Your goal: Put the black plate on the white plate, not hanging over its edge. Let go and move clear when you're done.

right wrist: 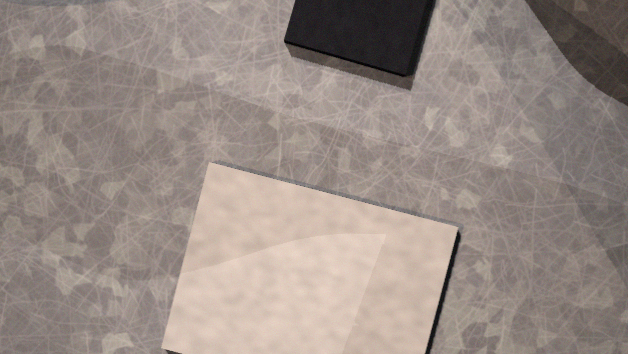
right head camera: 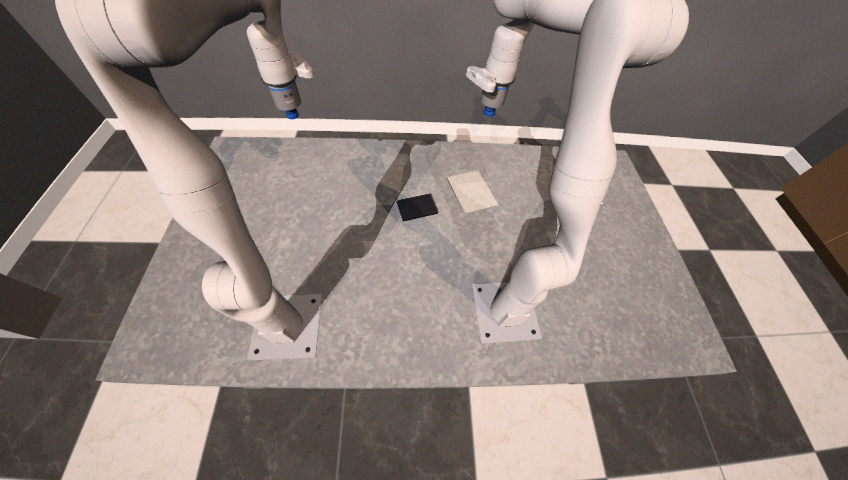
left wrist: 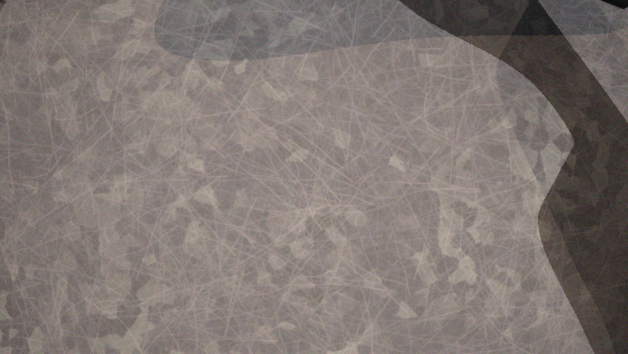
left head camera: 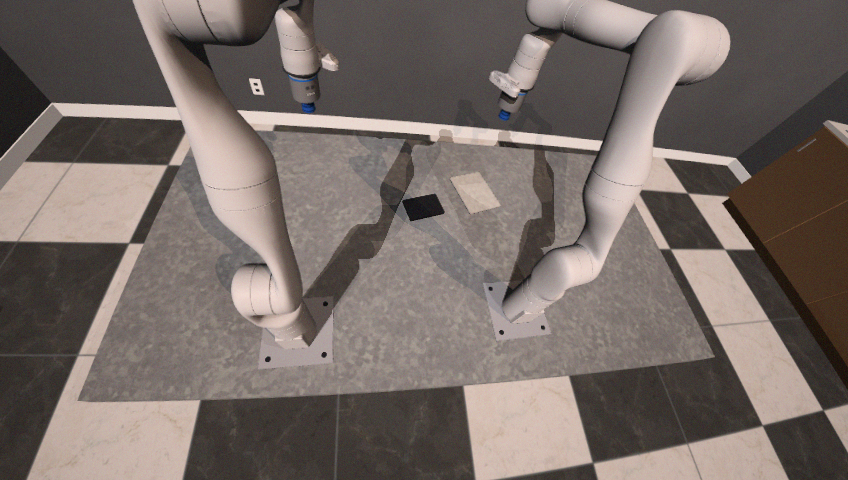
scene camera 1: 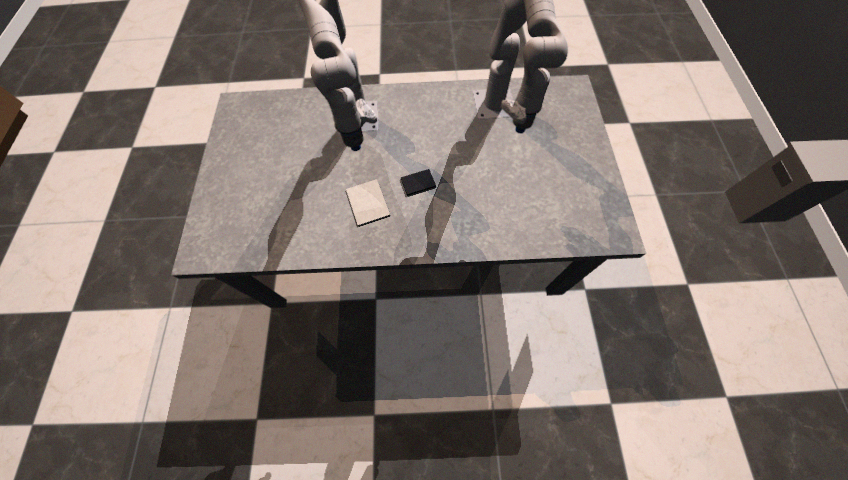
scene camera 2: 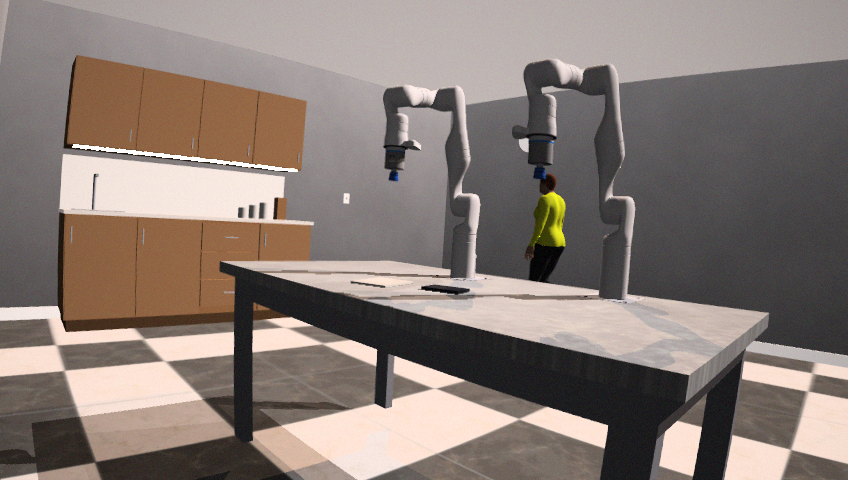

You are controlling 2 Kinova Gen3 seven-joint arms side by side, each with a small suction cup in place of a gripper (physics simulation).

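Places are measured from the left arm's base along level axes (x ahead, y left, z up), in centimetres.
Pixels of known places: left hand at its tool point: [right head camera: 292,115] [left head camera: 308,109] [scene camera 1: 520,129] [scene camera 2: 539,178]; right hand at its tool point: [right head camera: 488,113] [left head camera: 503,117] [scene camera 1: 355,147] [scene camera 2: 393,180]; left arm's base at its link origin: [right head camera: 286,325] [left head camera: 298,330] [scene camera 1: 494,102] [scene camera 2: 612,297]; right arm's base at its link origin: [right head camera: 505,310] [left head camera: 516,308] [scene camera 2: 461,277].
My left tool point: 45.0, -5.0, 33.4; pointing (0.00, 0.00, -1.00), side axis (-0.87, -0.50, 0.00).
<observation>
For each thing: its top centre in the pictures, then the offset to it from my left tool point, as dx, dy, dz. Level surfaces: height alone.
- black plate at its top centre: [scene camera 2: 445,287] [left head camera: 423,206] [right head camera: 416,206] [scene camera 1: 418,181] -5.5, -33.4, -32.5
- white plate at its top centre: [right wrist: 309,288] [scene camera 2: 382,281] [right head camera: 472,190] [left head camera: 475,191] [scene camera 1: 367,201] +1.7, -54.2, -32.8
- grey table at its surface level: dz -33.4
The black plate [left head camera: 423,207] [right head camera: 417,206] [scene camera 1: 418,182] [scene camera 2: 445,289] [right wrist: 357,30] lies flat on the table beside the white plate, with a gap between them. The white plate [left head camera: 475,192] [right head camera: 472,191] [scene camera 1: 367,202] [scene camera 2: 381,281] [right wrist: 300,270] is larger and also lies flat. My left gripper [left head camera: 307,107] [right head camera: 291,113] [scene camera 1: 520,128] [scene camera 2: 539,172], a blue suction cup, hangs high above the table, away from both plates, with nothing on it. My right gripper [left head camera: 504,114] [right head camera: 489,111] [scene camera 1: 355,146] [scene camera 2: 393,176] hangs high above the table, also bare. Neither plate shows in the left wrist view.
The grey table [left head camera: 380,333] [right head camera: 380,333] [scene camera 1: 238,237] [scene camera 2: 624,324] bears both arm bases. Arm shadows cross its top near the plates. A dark wall stands beyond the table in the head views. Brown cabinets [left head camera: 791,237] [scene camera 2: 172,267] and a person in yellow [scene camera 2: 550,220] stand away from the table.
</observation>
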